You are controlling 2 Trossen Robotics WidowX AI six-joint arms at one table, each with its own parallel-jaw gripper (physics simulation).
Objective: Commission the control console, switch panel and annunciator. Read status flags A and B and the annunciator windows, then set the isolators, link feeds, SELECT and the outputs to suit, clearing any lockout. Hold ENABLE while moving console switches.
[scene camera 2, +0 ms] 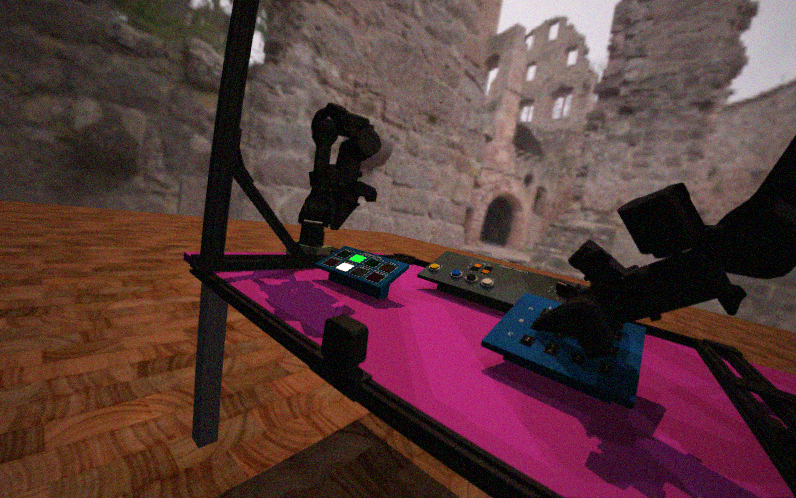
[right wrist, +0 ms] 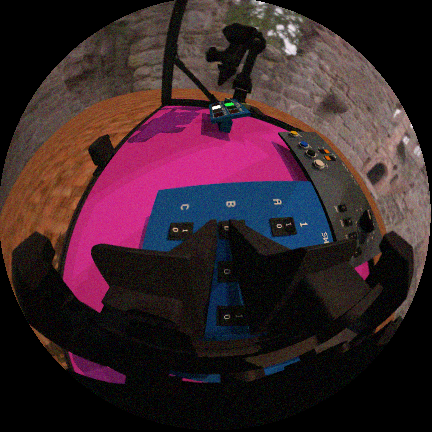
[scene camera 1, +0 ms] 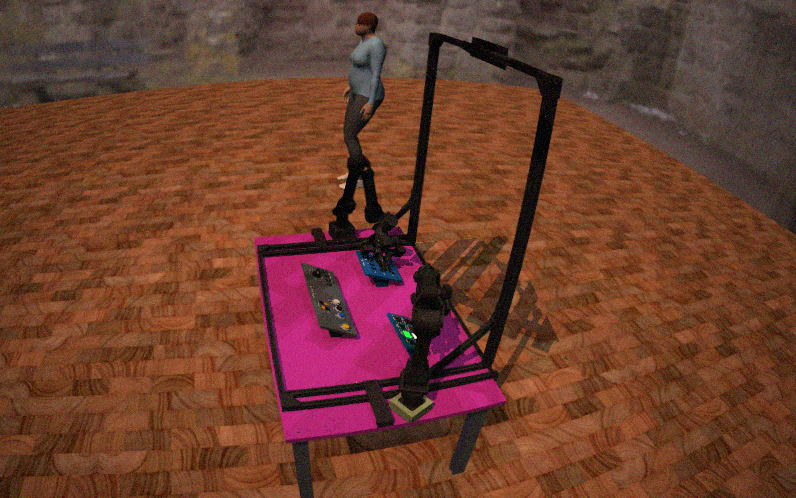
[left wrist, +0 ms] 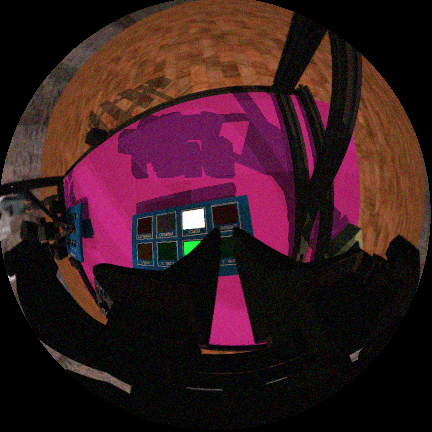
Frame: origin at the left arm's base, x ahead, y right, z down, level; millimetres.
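Seen in the pictures: left gripper, fingertip midpoint: [scene camera 2: 334, 229] [right wrist: 218, 84] [left wrist: 225, 232]; right gripper, fingertip midpoint: [scene camera 2: 535, 324] [right wrist: 221, 224] [scene camera 1: 385, 270] [left wrist: 72, 227]; left arm's base, link origin: [scene camera 2: 310, 244] [scene camera 1: 411, 400]; right arm's base, link origin: [scene camera 1: 341, 224].
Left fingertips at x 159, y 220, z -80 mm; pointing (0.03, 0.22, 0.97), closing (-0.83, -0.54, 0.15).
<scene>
Pixels of each thing's middle, then the offset from my left fingertips to it. "spot": a spot on its surface instead. Level surfaces: height alone.
- blue annunciator, body centre: [left wrist: 187, 241] [scene camera 2: 362, 274] [right wrist: 227, 114] [scene camera 1: 404, 337] dz +89, dx +82, dy -5 mm
- blue switch panel, body centre: [right wrist: 239, 282] [scene camera 2: 563, 351] [left wrist: 78, 231] [scene camera 1: 376, 271] dz +88, dx +455, dy +209 mm
- grey control console, surface spot: [scene camera 2: 510, 290] [right wrist: 330, 182] [scene camera 1: 331, 293] spot: dz +64, dx +420, dy -66 mm
- pink table, surface height: dz +120 mm
The blue annunciator [scene camera 1: 399, 321] [scene camera 2: 362, 268] [left wrist: 145, 227] shows one white and one green window lit; the others are dark. My left gripper [left wrist: 225, 232] is shut and empty above it, partly hiding two green windows. The blue switch panel [scene camera 1: 367, 264] [scene camera 2: 504, 334] [right wrist: 255, 192] lies under my right gripper [right wrist: 221, 224], which is shut and empty. Its tips are over the column B, row 1 rocker, mostly hiding it; contact cannot be told. The grey control console [scene camera 1: 335, 293] [scene camera 2: 510, 285] [right wrist: 330, 182] has yellow, blue, black and white buttons and orange lights; its flag readings are too small to read.
The panels stand on a pink table [scene camera 1: 363, 369] edged by black rails. A black overhead frame [scene camera 1: 525, 217] rises at the right in scene camera 1. A small black block [scene camera 2: 345, 340] stands on the rail. A person [scene camera 1: 366, 70] stands behind the right arm.
</scene>
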